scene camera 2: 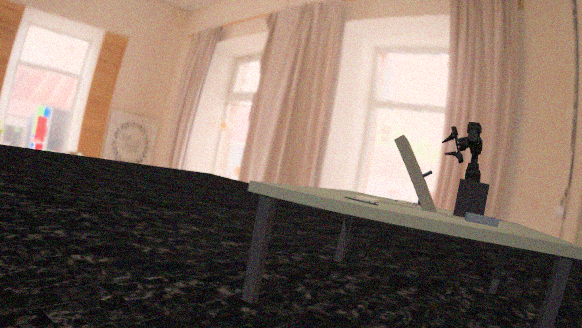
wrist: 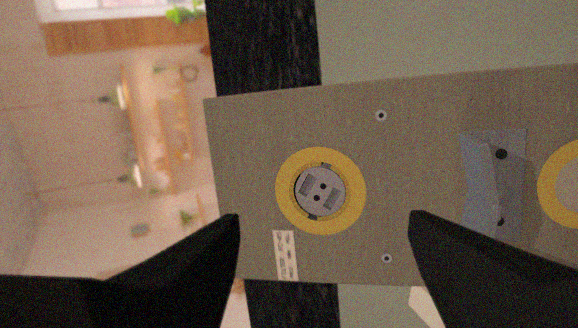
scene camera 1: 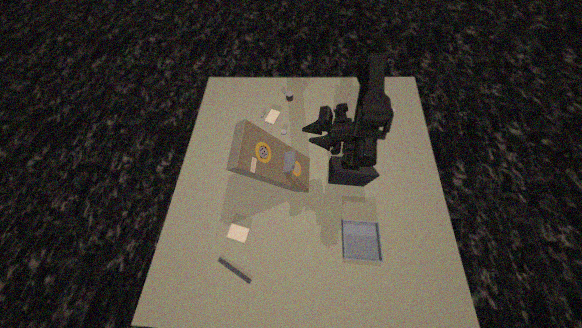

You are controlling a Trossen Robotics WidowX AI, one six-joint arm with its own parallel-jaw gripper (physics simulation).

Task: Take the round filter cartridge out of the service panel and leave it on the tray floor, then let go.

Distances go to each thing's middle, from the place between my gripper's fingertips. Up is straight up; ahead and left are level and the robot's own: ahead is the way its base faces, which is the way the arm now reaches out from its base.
Right now the round grey filter cartridge (wrist: 319, 190) is 160 mm ahead of my hand, 60 mm to the left of it and 80 mm below it. The rest, counted from my hand: grey tray (scene camera 1: 361, 240): 300 mm behind, 280 mm to the left, 320 mm below; then white label (wrist: 284, 245): 160 mm ahead, 130 mm to the left, 40 mm below.
